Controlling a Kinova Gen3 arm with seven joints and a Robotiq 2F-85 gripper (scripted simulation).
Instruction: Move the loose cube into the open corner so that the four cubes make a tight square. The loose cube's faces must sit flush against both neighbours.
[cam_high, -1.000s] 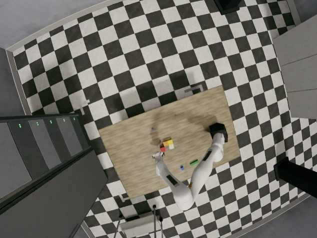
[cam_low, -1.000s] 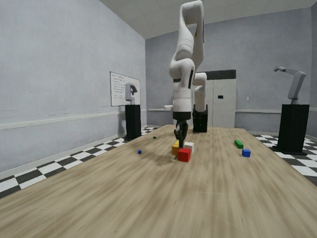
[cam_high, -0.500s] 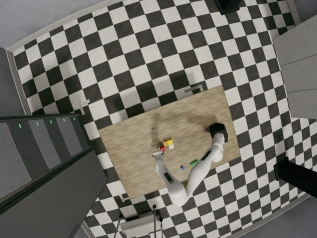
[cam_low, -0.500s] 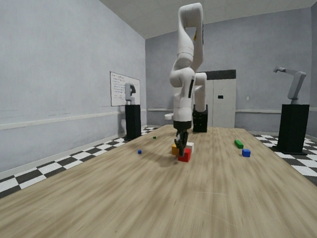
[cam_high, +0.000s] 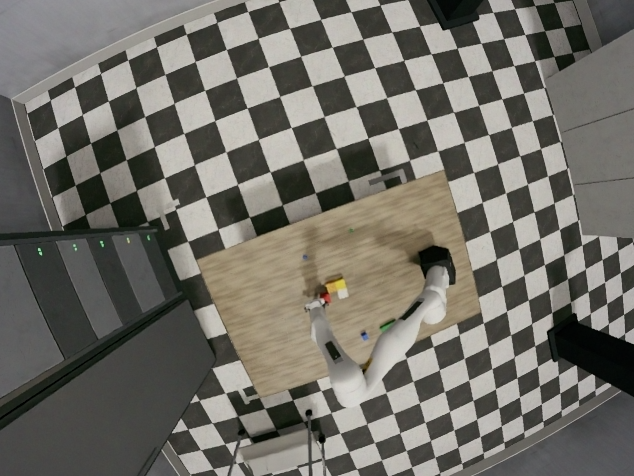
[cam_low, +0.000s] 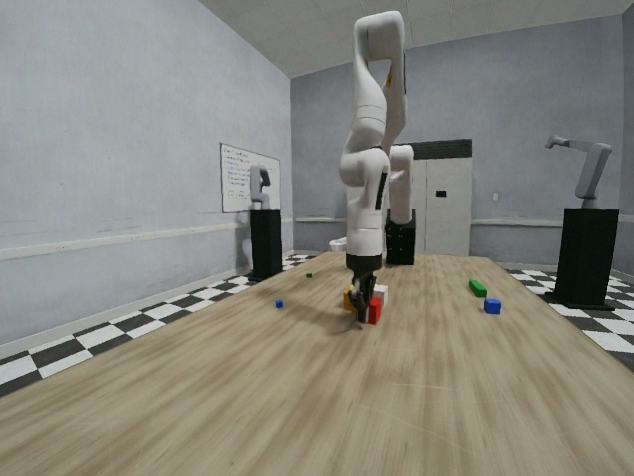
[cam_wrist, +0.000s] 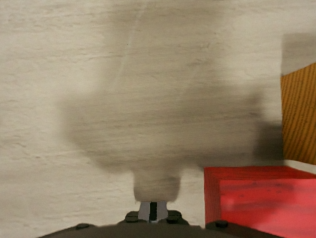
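Right now my hand is 50 mm past the red cube, 10 mm to the right of it and 10 mm above it. Round my hand: green block (310 mm behind, 330 mm to the left, 20 mm below).
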